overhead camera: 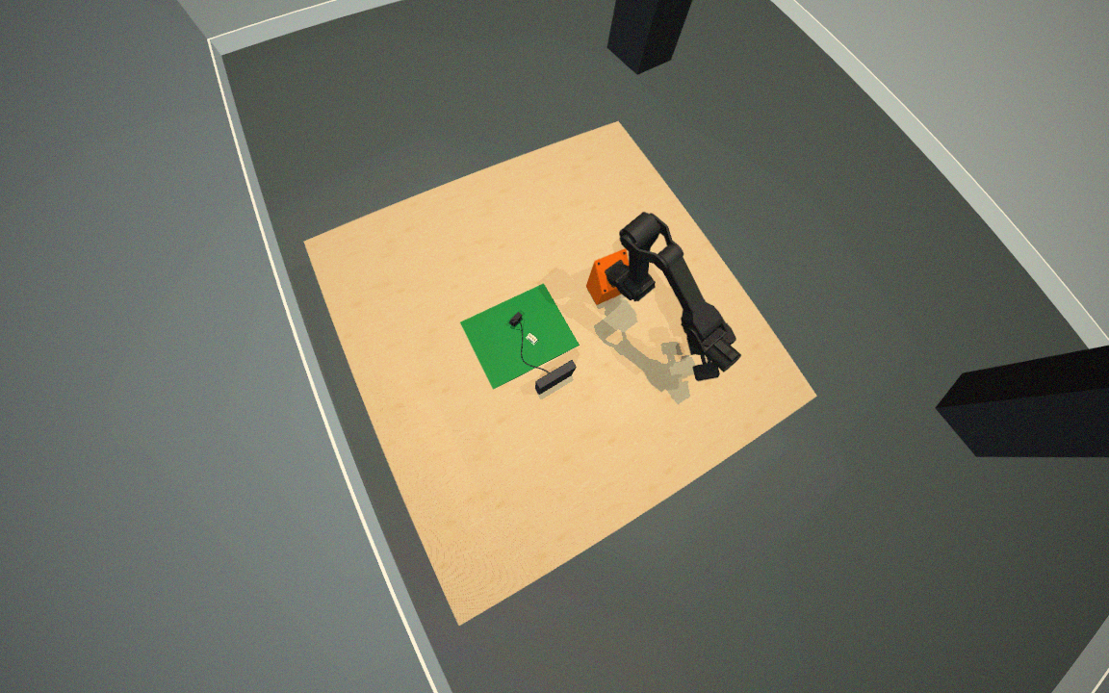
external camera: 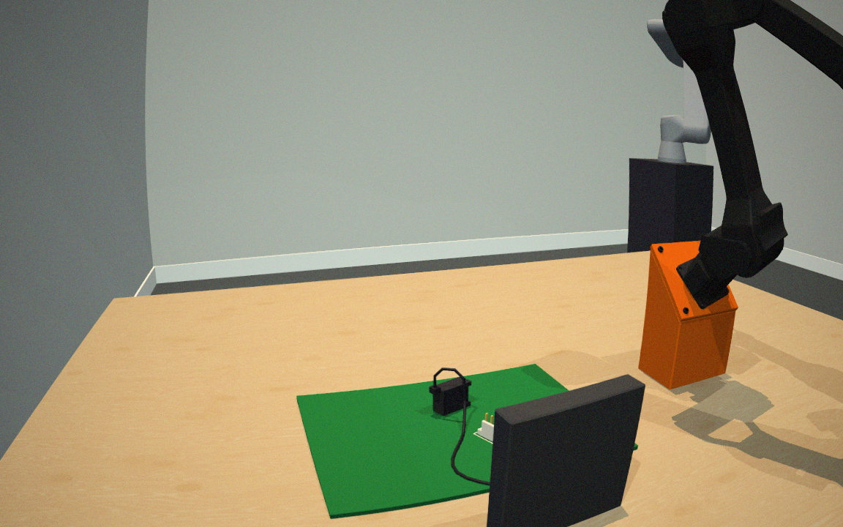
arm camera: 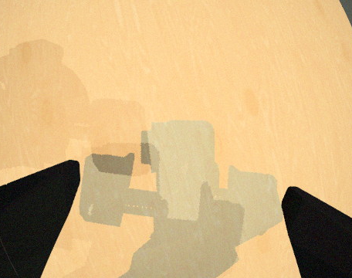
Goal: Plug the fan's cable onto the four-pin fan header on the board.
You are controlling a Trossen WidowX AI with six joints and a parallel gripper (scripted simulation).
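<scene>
My gripper tip is 420 mm to the left of the black plug, 360 mm short of it and 100 mm above it. Also, from my gripper tip: green board 380 mm to the right, 380 mm ahead, 130 mm below; then black fan 380 mm ahead, 200 mm to the right, 60 mm below.
</scene>
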